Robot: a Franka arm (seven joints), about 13 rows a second.
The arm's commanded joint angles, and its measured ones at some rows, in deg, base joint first. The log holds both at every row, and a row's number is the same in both.
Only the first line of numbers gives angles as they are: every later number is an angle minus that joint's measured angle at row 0.
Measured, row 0: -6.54, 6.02, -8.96, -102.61, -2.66, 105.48, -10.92
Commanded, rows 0 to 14: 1.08, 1.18, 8.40, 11.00, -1.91, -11.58, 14.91; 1.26, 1.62, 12.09, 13.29, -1.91, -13.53, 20.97; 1.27, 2.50, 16.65, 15.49, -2.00, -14.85, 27.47; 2.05, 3.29, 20.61, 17.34, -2.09, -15.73, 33.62; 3.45, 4.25, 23.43, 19.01, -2.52, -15.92, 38.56; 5.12, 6.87, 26.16, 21.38, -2.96, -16.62, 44.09; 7.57, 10.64, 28.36, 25.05, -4.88, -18.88, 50.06; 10.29, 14.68, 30.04, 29.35, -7.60, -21.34, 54.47; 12.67, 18.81, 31.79, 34.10, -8.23, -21.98, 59.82; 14.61, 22.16, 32.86, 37.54, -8.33, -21.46, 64.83; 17.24, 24.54, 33.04, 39.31, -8.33, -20.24, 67.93; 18.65, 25.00, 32.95, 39.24, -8.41, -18.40, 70.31; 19.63, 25.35, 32.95, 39.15, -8.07, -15.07, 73.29; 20.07, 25.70, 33.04, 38.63, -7.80, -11.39, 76.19; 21.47, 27.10, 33.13, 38.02, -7.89, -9.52, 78.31
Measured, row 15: 19.92, 24.90, 32.70, 35.25, -6.87, -11.26, 73.44
